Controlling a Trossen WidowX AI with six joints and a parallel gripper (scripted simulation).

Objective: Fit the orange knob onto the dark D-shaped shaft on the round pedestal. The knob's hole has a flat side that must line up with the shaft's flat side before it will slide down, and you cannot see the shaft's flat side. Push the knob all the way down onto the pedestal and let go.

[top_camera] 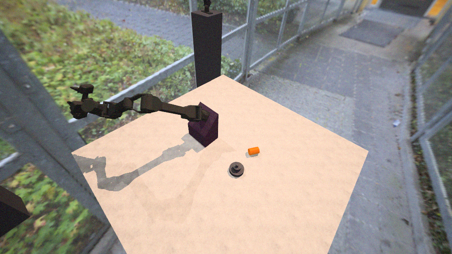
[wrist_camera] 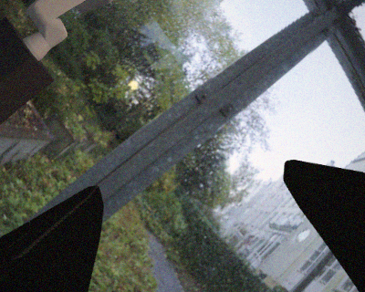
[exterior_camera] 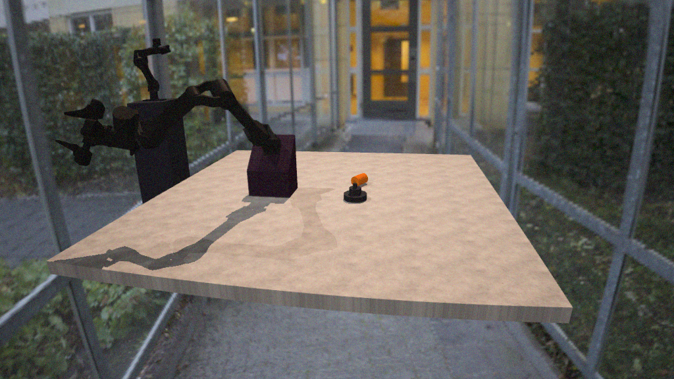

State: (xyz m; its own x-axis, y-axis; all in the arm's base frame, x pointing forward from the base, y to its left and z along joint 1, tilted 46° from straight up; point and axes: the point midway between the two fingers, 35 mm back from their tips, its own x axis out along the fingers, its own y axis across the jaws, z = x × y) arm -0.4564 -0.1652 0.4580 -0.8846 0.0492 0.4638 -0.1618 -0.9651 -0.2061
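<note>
The orange knob lies 84 cm ahead of my gripper tip, 53 cm to the left of it and 32 cm below it. The rest, counted from my gripper tip: pedestal 82 cm ahead, 37 cm to the left, 31 cm below.
</note>
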